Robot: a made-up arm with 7 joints.
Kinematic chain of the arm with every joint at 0, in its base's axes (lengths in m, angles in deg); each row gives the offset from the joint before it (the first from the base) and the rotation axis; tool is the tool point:
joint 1: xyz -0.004 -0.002 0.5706 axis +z
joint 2: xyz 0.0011 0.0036 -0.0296 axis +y
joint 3: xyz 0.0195 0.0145 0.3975 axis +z
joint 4: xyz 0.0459 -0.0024 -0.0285 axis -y
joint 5: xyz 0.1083 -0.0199 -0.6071 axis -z
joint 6: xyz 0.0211 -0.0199 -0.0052 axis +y
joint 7: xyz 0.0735 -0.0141 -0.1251 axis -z
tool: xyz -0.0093 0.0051 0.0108
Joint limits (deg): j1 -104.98..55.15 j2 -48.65..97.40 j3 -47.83..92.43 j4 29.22..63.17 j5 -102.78..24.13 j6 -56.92..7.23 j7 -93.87..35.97
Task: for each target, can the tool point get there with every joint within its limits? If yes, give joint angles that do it. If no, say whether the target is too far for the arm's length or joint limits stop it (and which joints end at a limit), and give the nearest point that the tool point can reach.
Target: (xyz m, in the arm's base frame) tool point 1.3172 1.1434 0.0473
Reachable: no: too far | nearest point 0.6134 0.5332 0.3105 | short by 0.968 m
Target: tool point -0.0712 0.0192 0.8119
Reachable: no: joint limits stop it (at a limit: joint 1, joint 2, joint 4, joint 5, joint 6, joint 7) | nearest point -0.2752 -0.3166 0.7807 | short by 0.394 m
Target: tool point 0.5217 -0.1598 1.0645
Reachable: yes | joints -26.22 -30.03 3.47 53.24 -29.99 -45.04 18.91
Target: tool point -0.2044 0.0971 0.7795
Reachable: no: joint limits stop it (at a limit: joint 2, joint 3, joint 4, joint 5, joint 6, joint 7) | nearest point -0.4129 0.2002 0.6881 | short by 0.250 m
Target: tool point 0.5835 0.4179 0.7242
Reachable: yes | joints 14.92 -12.34 19.86 47.60 -30.47 -3.74 -50.57
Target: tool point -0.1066 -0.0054 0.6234
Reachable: no: joint limits stop it (at a limit: joint 1, joint 3, joint 4, joint 5, joint 6, joint 7) | nearest point -0.4303 0.1637 0.6843 | short by 0.370 m
